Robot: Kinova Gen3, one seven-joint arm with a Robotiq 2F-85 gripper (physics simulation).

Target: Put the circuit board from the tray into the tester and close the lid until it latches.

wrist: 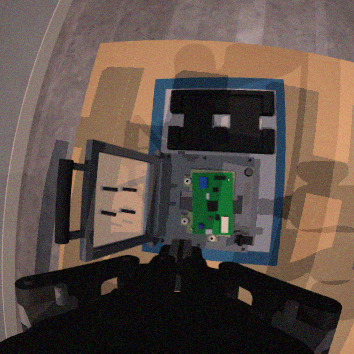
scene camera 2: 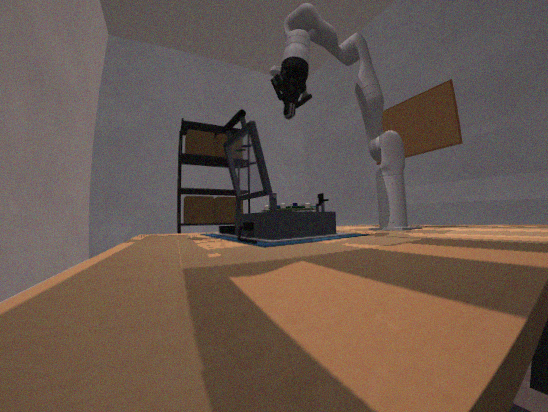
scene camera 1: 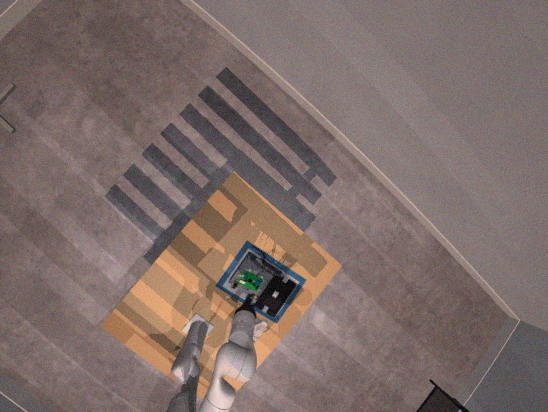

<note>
My gripper is shut, with nothing in its grasp. Also in view: a green circuit board. Further things: a tester lid.
My gripper also shows in the wrist view.
</note>
